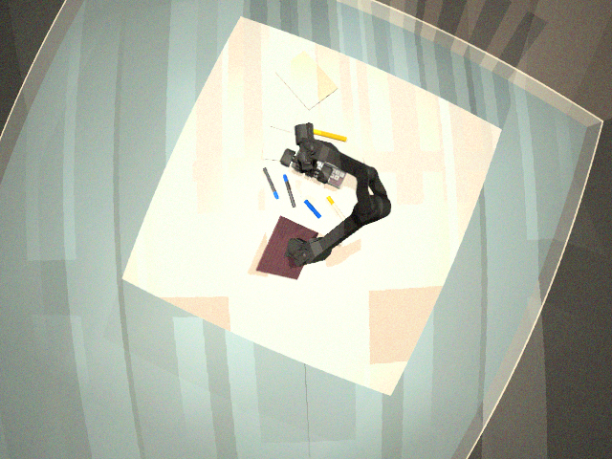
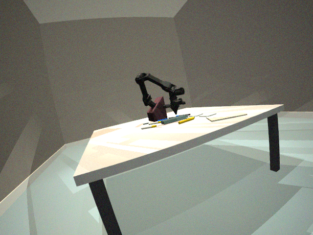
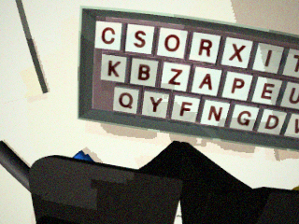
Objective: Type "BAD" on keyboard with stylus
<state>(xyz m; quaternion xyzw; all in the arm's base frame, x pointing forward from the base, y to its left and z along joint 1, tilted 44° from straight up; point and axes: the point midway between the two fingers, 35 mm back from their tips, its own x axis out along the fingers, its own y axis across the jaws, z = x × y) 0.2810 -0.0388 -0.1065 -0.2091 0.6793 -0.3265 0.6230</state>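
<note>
Right now the stylus is 11 cm behind my gripper tip, 4 cm to the right of it and 4 cm below it. The rest, counted from my gripper tip: yellow bar 18 cm ahead, 4 cm to the right, 3 cm below; grey block 13 cm ahead, 4 cm to the left, 4 cm below.
</note>
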